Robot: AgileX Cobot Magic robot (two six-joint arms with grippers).
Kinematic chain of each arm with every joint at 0, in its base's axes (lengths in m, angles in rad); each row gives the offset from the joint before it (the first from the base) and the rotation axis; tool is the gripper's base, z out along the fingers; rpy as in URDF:
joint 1: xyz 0 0 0.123 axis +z
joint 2: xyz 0 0 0 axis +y
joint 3: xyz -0.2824 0 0.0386 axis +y
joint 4: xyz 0.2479 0 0.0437 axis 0.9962 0 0.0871
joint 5: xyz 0 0 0 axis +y
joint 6: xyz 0.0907 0 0.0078 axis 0.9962 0 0.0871
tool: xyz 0 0 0 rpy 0 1.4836 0
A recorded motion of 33 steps. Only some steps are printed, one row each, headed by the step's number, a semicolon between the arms.
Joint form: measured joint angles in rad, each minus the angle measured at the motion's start. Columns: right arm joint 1, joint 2, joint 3, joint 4, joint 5, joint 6; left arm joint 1, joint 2, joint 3, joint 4, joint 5, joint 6.
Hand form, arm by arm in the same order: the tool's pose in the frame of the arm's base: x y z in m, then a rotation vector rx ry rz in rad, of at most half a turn. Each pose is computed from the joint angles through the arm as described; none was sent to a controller.
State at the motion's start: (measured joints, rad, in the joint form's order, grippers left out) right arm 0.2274 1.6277 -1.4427 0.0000 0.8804 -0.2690; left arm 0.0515 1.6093 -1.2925 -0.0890 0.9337 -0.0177
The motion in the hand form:
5: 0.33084 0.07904 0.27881 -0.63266 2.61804 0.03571; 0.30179 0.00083 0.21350 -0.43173 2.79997 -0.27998
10: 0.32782 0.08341 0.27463 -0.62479 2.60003 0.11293; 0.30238 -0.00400 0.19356 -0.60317 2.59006 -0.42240
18: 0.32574 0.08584 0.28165 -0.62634 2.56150 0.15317; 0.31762 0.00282 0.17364 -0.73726 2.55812 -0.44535
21: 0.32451 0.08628 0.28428 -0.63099 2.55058 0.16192; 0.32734 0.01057 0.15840 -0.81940 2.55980 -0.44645
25: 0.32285 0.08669 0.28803 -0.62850 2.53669 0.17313; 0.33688 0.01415 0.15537 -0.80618 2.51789 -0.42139
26: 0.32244 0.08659 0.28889 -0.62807 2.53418 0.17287; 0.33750 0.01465 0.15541 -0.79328 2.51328 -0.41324
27: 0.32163 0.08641 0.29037 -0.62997 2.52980 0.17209; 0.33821 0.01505 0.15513 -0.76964 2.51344 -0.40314
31: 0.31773 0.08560 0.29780 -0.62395 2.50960 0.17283; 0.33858 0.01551 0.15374 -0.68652 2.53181 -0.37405
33: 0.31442 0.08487 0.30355 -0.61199 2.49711 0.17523; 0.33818 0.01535 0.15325 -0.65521 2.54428 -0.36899
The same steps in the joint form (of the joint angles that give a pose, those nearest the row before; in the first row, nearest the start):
5: -0.0009 -0.0068 0.1648 0.0391 -0.0129 0.0028; 0.0000 -0.0156 0.3058 -0.1501 -0.1847 -0.0860
10: -0.0009 -0.0149 0.1954 0.1141 -0.0503 -0.0334; 0.0000 -0.0155 0.4302 -0.4046 -0.4644 0.0029
18: -0.0009 -0.0328 0.1954 0.1587 -0.0649 -0.0638; 0.0193 0.0740 0.4124 -0.4895 -0.5295 0.0112
21: -0.0009 -0.0402 0.1954 0.1695 -0.0656 -0.0743; 0.0411 0.1417 0.3890 -0.5190 -0.5458 0.0087
25: -0.0009 -0.0507 0.1954 0.1817 -0.0676 -0.0805; 0.0428 0.1705 0.3694 -0.5422 -0.6005 0.0440
26: -0.0009 -0.0533 0.1954 0.1816 -0.0676 -0.0804; 0.0428 0.1712 0.3694 -0.5430 -0.6096 0.0552
27: -0.0009 -0.0578 0.1954 0.1816 -0.0668 -0.0823; 0.0428 0.1733 0.3686 -0.5441 -0.6166 0.0750
31: -0.0009 -0.0805 0.1954 0.1826 -0.0653 -0.0803; 0.0428 0.1776 0.3686 -0.5371 -0.6219 0.1352
33: -0.0009 -0.0984 0.1954 0.1826 -0.0627 -0.0720; 0.0434 0.1785 0.3686 -0.5370 -0.6153 0.1598

